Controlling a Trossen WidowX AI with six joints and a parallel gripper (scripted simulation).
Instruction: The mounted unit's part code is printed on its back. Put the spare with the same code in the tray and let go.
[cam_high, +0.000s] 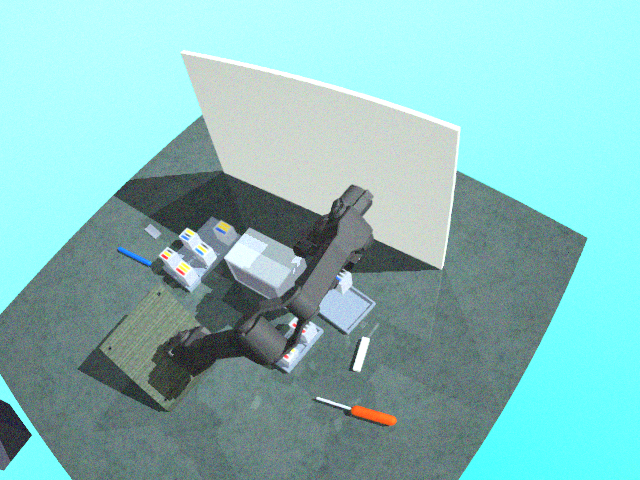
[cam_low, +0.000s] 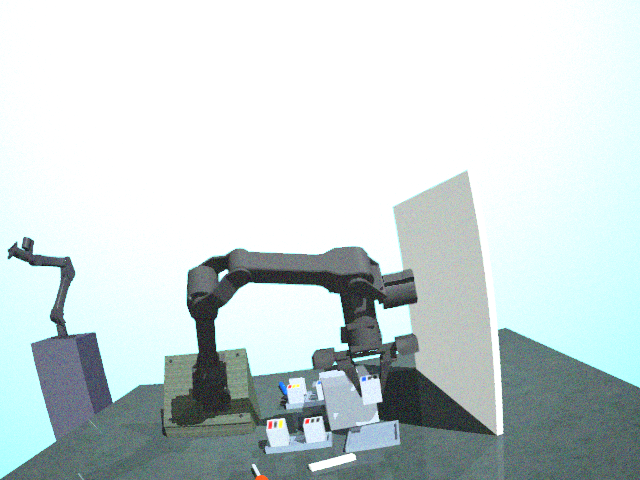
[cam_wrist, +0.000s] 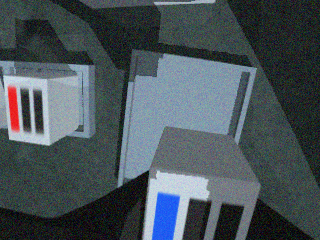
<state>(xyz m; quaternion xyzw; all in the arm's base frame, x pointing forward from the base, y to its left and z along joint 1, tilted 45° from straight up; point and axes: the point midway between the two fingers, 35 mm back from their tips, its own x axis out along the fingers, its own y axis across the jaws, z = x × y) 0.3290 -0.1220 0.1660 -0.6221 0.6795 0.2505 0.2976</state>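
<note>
Now: gripper tip 90 mm above the tray and 10 mm past it. Also, from my gripper tip: spare (20 mm above); white panel (190 mm to the left, 190 mm ahead, 130 mm above); mounted unit (190 mm to the left, 40 mm below, 40 mm behind).
</note>
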